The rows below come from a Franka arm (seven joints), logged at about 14 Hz.
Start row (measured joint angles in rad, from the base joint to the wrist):
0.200, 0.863, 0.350, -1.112, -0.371, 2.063, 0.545
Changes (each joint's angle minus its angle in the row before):
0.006, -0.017, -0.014, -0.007, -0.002, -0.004, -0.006
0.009, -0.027, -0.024, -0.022, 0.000, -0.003, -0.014
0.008, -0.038, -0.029, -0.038, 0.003, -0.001, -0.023
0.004, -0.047, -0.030, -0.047, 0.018, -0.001, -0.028
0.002, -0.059, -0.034, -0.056, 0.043, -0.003, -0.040
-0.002, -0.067, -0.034, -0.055, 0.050, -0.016, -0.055
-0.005, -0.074, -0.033, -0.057, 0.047, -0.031, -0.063
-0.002, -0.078, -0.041, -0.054, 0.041, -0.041, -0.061
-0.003, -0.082, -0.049, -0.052, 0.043, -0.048, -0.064
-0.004, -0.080, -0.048, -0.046, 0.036, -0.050, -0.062
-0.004, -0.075, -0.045, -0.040, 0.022, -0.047, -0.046
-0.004, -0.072, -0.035, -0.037, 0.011, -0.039, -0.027
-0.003, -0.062, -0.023, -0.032, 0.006, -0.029, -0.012
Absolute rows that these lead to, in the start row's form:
0.206, 0.846, 0.336, -1.119, -0.373, 2.059, 0.539
0.215, 0.819, 0.312, -1.141, -0.373, 2.056, 0.525
0.223, 0.781, 0.283, -1.179, -0.370, 2.055, 0.502
0.227, 0.734, 0.253, -1.226, -0.352, 2.054, 0.474
0.229, 0.675, 0.219, -1.282, -0.309, 2.051, 0.434
0.227, 0.608, 0.185, -1.337, -0.259, 2.035, 0.379
0.222, 0.534, 0.152, -1.394, -0.212, 2.004, 0.316
0.220, 0.456, 0.111, -1.448, -0.171, 1.963, 0.255
0.217, 0.374, 0.062, -1.500, -0.128, 1.915, 0.191
0.213, 0.294, 0.014, -1.546, -0.092, 1.865, 0.129
0.209, 0.219, -0.031, -1.586, -0.070, 1.818, 0.083
0.205, 0.147, -0.066, -1.623, -0.059, 1.779, 0.056
0.202, 0.085, -0.089, -1.655, -0.053, 1.750, 0.044

